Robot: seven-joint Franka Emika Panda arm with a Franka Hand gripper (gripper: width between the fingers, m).
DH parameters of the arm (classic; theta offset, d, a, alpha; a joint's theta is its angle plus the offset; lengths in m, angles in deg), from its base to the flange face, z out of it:
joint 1: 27.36 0.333 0 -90
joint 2: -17.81 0 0 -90
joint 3: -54.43 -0.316 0.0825 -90
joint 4: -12.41 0 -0.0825 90
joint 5: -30.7 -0.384 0 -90
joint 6: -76.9 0 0.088 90
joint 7: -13.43 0.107 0 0
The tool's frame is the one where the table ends.
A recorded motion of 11 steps. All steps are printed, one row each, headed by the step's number.
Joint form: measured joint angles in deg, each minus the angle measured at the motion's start. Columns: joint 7, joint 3, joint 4, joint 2, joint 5, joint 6, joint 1.
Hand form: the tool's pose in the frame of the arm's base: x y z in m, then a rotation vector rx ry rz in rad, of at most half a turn. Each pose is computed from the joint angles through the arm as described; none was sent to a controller.
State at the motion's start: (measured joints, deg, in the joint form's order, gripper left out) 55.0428 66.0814 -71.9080 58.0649 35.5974 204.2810 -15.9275
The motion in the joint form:
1: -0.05 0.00 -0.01 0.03 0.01 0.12 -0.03
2: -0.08 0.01 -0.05 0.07 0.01 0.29 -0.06
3: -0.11 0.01 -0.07 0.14 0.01 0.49 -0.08
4: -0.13 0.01 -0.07 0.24 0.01 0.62 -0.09
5: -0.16 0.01 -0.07 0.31 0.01 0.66 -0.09
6: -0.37 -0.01 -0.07 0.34 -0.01 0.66 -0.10
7: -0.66 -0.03 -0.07 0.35 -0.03 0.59 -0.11
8: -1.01 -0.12 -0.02 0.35 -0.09 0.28 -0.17
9: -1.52 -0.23 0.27 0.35 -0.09 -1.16 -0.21
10: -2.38 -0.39 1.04 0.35 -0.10 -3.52 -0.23
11: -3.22 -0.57 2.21 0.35 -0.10 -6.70 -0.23
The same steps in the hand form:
1: 0.7239 0.0210 0.2764 2.8259 -0.9180 0.1912
2: 0.7240 0.0205 0.2759 2.8263 -0.9178 0.1933
3: 0.7242 0.0203 0.2752 2.8270 -0.9170 0.1959
4: 0.7243 0.0202 0.2741 2.8272 -0.9162 0.1967
5: 0.7243 0.0202 0.2733 2.8273 -0.9151 0.1960
6: 0.7243 0.0203 0.2729 2.8290 -0.9100 0.1946
7: 0.7241 0.0204 0.2727 2.8309 -0.9031 0.1917
8: 0.7238 0.0205 0.2724 2.8332 -0.8959 0.1837
9: 0.7225 0.0208 0.2723 2.8310 -0.8838 0.1541
10: 0.7215 0.0220 0.2745 2.8288 -0.8630 0.1131
11: 0.7205 0.0237 0.2788 2.8235 -0.8426 0.0622

